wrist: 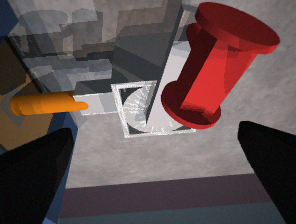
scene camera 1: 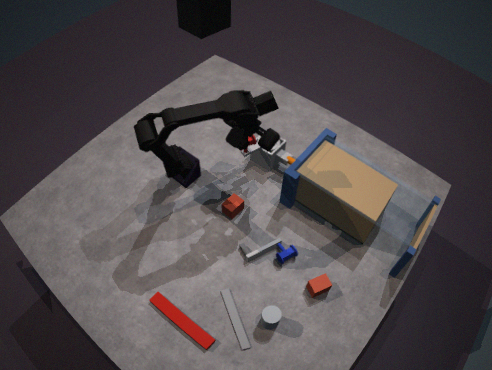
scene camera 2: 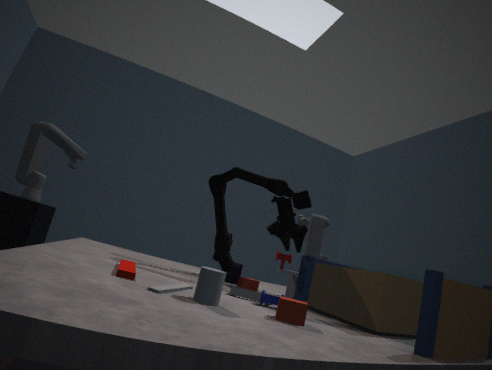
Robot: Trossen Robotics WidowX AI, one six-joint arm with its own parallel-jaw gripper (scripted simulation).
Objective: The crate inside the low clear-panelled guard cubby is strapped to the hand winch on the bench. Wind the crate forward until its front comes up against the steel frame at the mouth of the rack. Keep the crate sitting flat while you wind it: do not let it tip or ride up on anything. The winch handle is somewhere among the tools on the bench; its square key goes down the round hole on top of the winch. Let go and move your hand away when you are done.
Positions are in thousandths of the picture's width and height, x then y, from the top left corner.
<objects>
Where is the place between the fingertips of my gripper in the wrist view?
At 525,592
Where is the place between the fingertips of my gripper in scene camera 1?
At 523,374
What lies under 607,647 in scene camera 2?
My gripper.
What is my gripper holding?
Nothing.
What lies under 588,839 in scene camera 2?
A block.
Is my gripper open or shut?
Open.
</objects>
